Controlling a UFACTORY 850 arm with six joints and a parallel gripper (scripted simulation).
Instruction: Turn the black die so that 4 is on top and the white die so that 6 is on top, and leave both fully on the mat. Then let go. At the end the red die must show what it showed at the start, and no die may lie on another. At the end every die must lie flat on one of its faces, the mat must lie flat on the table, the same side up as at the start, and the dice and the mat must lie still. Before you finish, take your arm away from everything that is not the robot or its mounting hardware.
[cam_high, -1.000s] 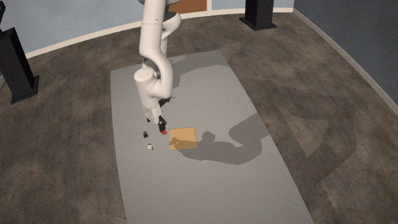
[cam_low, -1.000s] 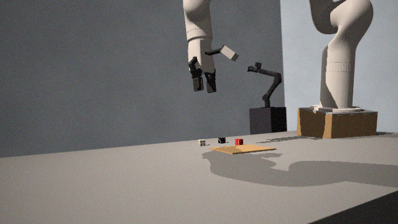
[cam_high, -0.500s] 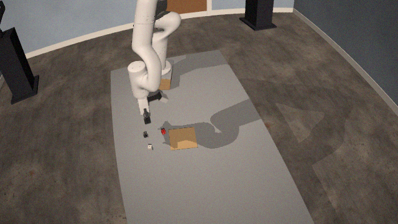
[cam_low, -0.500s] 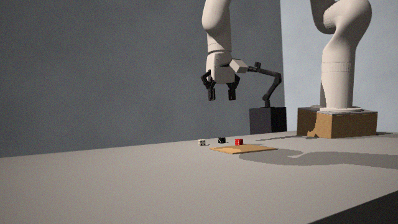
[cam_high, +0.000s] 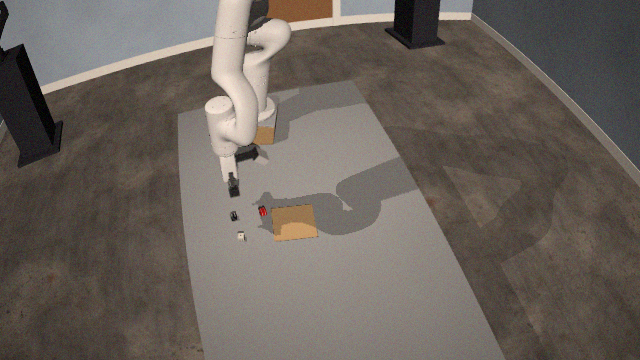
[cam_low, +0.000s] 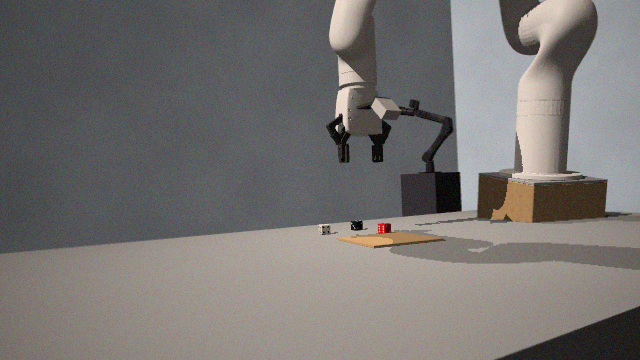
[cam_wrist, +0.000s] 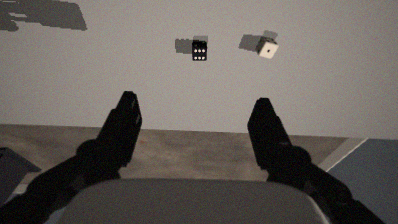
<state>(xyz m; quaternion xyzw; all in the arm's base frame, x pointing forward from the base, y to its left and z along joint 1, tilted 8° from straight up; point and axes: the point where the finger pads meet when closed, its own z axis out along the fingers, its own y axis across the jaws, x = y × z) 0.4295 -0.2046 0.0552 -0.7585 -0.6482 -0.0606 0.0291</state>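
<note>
Now: the black die 2 cm to the right of my hand and 15 cm below it. Round my hand: tan mat 10 cm ahead, 16 cm to the left, 16 cm below; red die 2 cm ahead, 8 cm to the left, 15 cm below; white die 9 cm ahead, 2 cm to the right, 15 cm below.
</note>
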